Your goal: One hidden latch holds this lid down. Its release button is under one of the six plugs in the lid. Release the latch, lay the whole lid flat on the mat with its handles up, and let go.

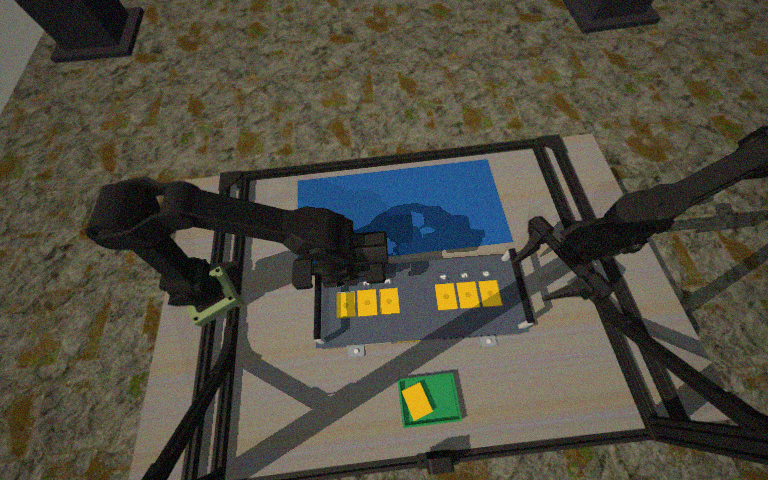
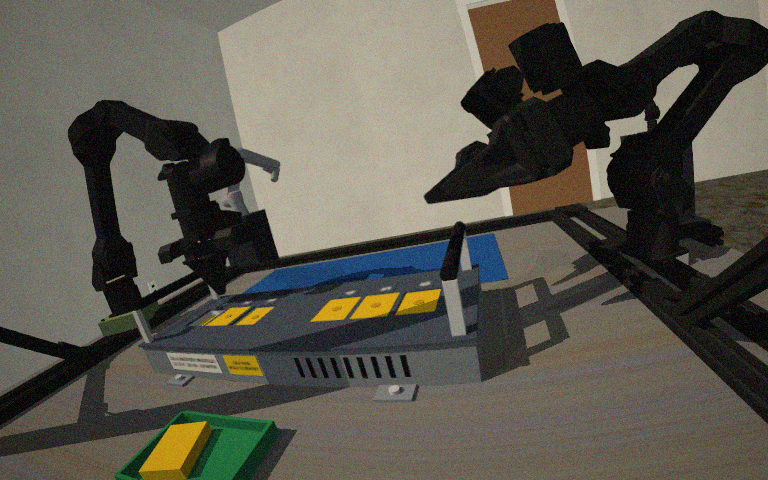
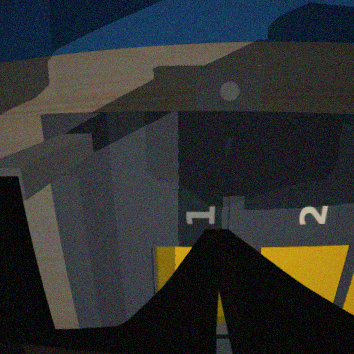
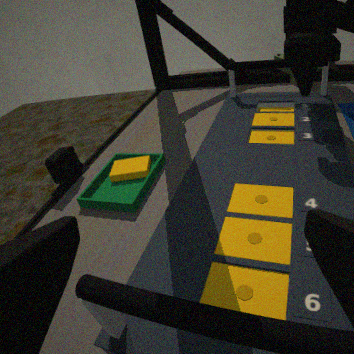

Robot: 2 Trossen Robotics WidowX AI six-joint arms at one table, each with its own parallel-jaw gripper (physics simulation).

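Frame: origin at the left arm's base, x ahead, y left, z up, level; millimetres.
Where they show: left gripper, fingertip midpoint: (image 1: 345, 282) (image 2: 222, 294) (image 3: 215, 239) (image 4: 304, 95); right gripper, fingertip midpoint: (image 1: 526, 281) (image 2: 433, 196) (image 4: 193, 225); left arm's base, link origin: (image 1: 207, 294) (image 2: 127, 309); right arm's base, link origin: (image 2: 654, 252).
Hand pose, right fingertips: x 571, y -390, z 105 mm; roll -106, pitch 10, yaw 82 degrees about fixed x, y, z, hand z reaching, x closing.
Note:
Things, the pixels of their top centre, and the offset from my right fingertips. "*": a spot on its surface instead. Level surfaces: height alone.
- dark grey lid, surface spot: (image 2: 283, 333) * 109 mm down, 182 mm back, 49 mm left
- Plug 1, top centre: (image 3: 196, 282) (image 4: 274, 111) (image 1: 345, 305) 120 mm down, 317 mm back, 190 mm left
- plug 6, top centre: (image 4: 244, 291) (image 2: 418, 301) (image 1: 489, 293) 111 mm down, 30 mm back, 28 mm left
- right black handle, surface spot: (image 4: 200, 310) (image 2: 452, 241) (image 1: 523, 287) * 47 mm down, 8 mm ahead, 5 mm right
- left handle, surface spot: (image 1: 317, 311) * 47 mm down, 373 mm back, 192 mm left
- blue mat, surface height: 156 mm down
- green tray, top centre: (image 2: 193, 449) (image 4: 122, 174) (image 1: 428, 399) 141 mm down, 274 mm back, 71 mm right
- loose yellow block, top centre: (image 2: 174, 445) (image 4: 129, 164) (image 1: 417, 401) 141 mm down, 296 mm back, 59 mm right
The dark grey lid (image 1: 416, 311) (image 2: 283, 333) lies on its housing with several yellow plugs in it. Plug 1 (image 1: 346, 305) (image 3: 165, 270) (image 4: 276, 109) looks narrower than its neighbours and partly sunken or tilted; plug 6 (image 1: 490, 293) (image 2: 419, 301) (image 4: 250, 295) sits flat. My left gripper (image 2: 219, 288) (image 3: 215, 239) (image 4: 304, 95) is shut and empty, pointing down over the lid by plug 1; contact cannot be told. My right gripper (image 1: 532, 278) (image 4: 193, 225) is open and empty, above the right black handle (image 1: 522, 288) (image 2: 454, 249) (image 4: 200, 310). The left handle (image 1: 317, 311) stands upright.
The blue mat (image 1: 339, 198) (image 2: 487, 254) (image 3: 200, 20) lies behind the housing. A green tray (image 1: 447, 396) (image 2: 237, 441) (image 4: 115, 192) in front holds a loose yellow block (image 1: 417, 400) (image 2: 175, 450) (image 4: 130, 169). Small brackets (image 1: 355, 350) (image 2: 395, 390) stick out at the housing's foot.

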